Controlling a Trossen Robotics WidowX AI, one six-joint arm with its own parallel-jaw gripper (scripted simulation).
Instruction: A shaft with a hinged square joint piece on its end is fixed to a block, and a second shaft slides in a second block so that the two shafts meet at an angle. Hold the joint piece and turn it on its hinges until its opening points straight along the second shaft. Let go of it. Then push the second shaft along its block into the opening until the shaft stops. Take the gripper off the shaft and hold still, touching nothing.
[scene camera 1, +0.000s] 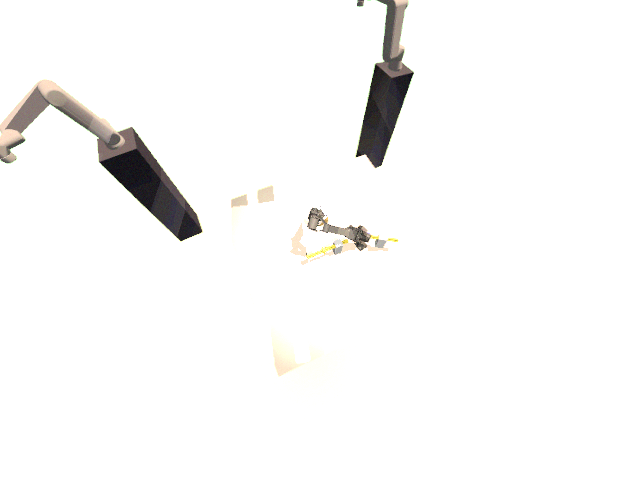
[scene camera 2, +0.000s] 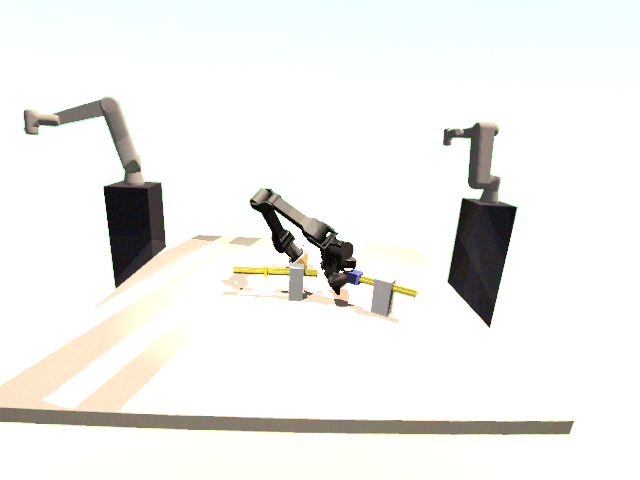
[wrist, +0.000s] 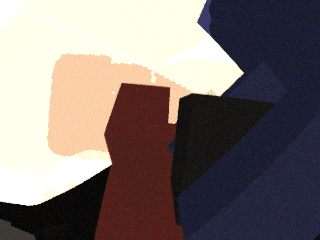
Observation:
In view: my gripper (scene camera 2: 337, 292) and a red joint piece (wrist: 139, 191).
My gripper is seen too in the wrist view (wrist: 174, 165).

